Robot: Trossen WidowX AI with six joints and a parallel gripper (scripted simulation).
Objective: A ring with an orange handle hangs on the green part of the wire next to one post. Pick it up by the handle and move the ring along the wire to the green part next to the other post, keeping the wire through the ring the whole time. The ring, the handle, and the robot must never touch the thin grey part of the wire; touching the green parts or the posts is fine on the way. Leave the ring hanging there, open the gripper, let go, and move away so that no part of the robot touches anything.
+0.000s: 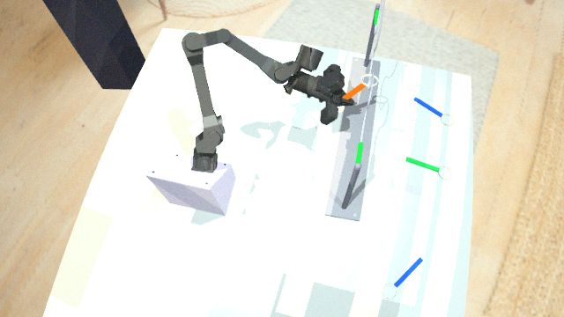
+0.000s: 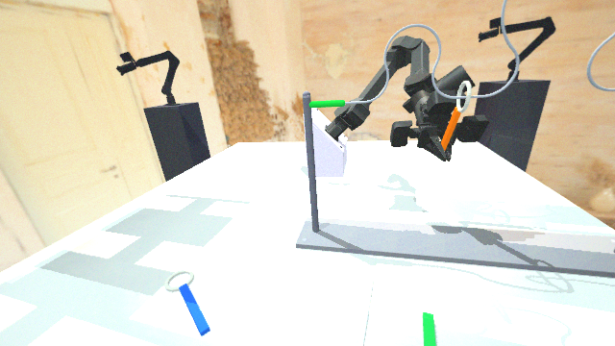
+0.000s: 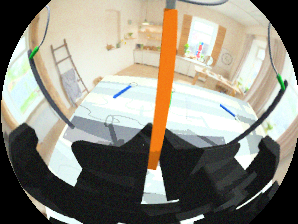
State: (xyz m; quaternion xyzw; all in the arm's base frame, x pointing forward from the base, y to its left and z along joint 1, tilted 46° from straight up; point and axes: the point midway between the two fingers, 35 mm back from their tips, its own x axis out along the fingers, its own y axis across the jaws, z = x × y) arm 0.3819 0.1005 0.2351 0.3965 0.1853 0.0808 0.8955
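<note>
My gripper tip is 90 mm below the orange-handled ring and 10 mm short of it.
</note>
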